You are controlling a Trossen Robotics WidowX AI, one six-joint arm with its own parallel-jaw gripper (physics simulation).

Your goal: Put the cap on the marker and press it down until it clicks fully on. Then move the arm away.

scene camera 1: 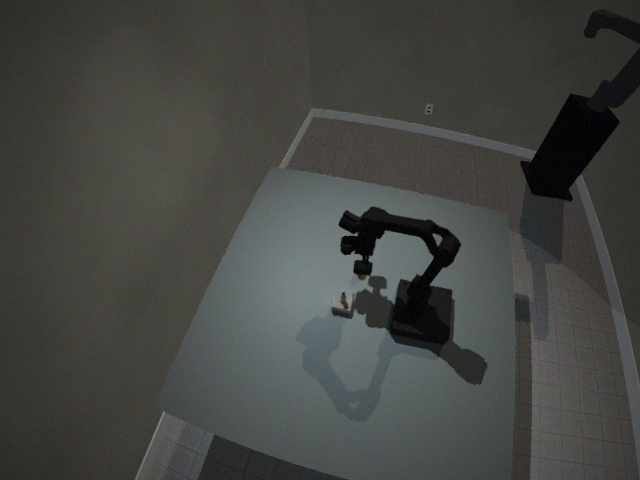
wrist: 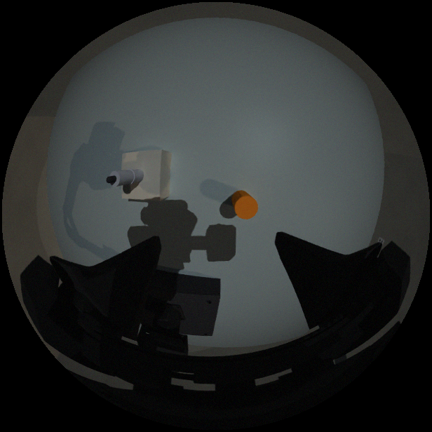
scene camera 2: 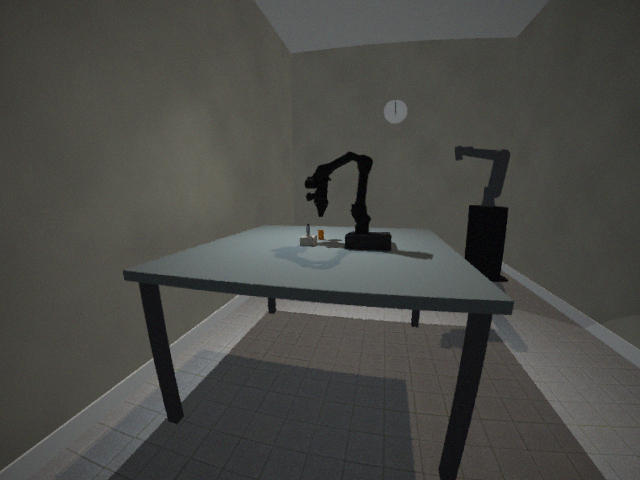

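Seen in the pictures: gripper, between the fingertips: point(scene camera 2: 320, 216); arm's base, origin of its link: point(scene camera 1: 416, 306) point(scene camera 2: 362, 233).
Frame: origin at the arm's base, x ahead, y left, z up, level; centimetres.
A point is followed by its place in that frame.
Note:
The orange cap point(scene camera 1: 361, 275) @(z -5.6, x 22.8, y -13.5 cm) point(scene camera 2: 321, 234) @(z -3.0, x 22.6, y -13.5 cm) point(wrist: 246, 206) stands upright on the table, apart from the marker's block. In the scene camera 1 view the gripper hides most of it. The grey marker point(scene camera 1: 343, 298) @(z 1.8, x 27.9, y 0.9 cm) point(scene camera 2: 308, 230) @(z 1.5, x 27.9, y 0.9 cm) point(wrist: 127, 177) stands upright, dark tip up and uncapped, in a pale square block point(scene camera 1: 336, 305) @(z -1.9, x 30.3, y 2.6 cm) point(scene camera 2: 308, 241) @(z -3.8, x 27.5, y 3.8 cm) point(wrist: 156, 185). My gripper point(scene camera 1: 362, 267) @(z 7.3, x 22.8, y -11.6 cm) point(scene camera 2: 321, 214) @(z 7.3, x 22.8, y -11.6 cm) point(wrist: 218, 240) is open and empty, pointing down above the table. It is higher than the cap and the marker's tip. In the wrist view the cap shows beyond the gap between the fingertips, nearer the right finger.
The arm's dark base point(scene camera 1: 422, 312) @(z 0.6, x -2.4, y 2.6 cm) point(scene camera 2: 368, 241) @(z -1.9, x -2.3, y 11.4 cm) point(wrist: 197, 310) stands on the pale blue table point(scene camera 1: 248, 361) @(z -6.0, x 59.7, y 28.9 cm) point(scene camera 2: 320, 283) @(z -5.9, x 15.4, y 58.5 cm) point(wrist: 300, 100), to the right of the block in the scene views. Another arm on a black pedestal point(scene camera 1: 571, 142) point(scene camera 2: 485, 240) stands on the floor beyond the table.

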